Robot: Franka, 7 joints.
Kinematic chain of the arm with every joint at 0, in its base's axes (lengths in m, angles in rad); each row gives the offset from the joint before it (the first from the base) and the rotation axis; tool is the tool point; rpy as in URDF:
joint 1: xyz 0 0 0.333 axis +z
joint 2: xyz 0 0 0 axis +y
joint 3: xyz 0 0 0.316 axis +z
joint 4: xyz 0.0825 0 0 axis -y
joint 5: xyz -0.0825 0 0.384 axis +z
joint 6: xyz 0 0 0 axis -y
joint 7: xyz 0.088 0 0 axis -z
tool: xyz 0 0 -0.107 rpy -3.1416 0 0
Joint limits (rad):
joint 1: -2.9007..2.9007
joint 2: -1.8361..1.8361
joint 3: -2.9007..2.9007
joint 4: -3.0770..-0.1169
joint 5: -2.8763..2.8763
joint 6: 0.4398..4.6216
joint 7: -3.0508..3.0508
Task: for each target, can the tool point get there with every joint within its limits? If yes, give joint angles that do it. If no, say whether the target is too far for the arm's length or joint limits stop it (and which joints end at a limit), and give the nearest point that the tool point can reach.
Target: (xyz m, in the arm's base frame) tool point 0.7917 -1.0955 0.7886
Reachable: no: too far | nearest point 0.4762 -0.6589 0.6070 | short by 0.568 m
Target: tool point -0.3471 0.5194 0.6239
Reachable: yes | joints -2.2407 -0.4388 -1.5389 -1.7750 0.9509 3.1100 2.1744
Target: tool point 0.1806 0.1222 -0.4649
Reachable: no: joint limits stop it (at a limit: joint 2) | nearest point 0.1897 0.1284 -0.3580 | short by 0.107 m
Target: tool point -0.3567 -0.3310 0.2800
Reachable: yes | joints -1.0767 0.7852 -1.5260 -2.2811 1.3019 1.5755 -2.0387
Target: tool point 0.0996 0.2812 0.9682
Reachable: yes | joints 1.2382 -0.1563 -0.2143 -1.3450 -0.6458 4.2411 1.0188
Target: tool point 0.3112 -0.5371 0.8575
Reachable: yes | joints 2.0598 -1.2876 -0.2301 -0.5461 0.6543 1.7654 -2.3000
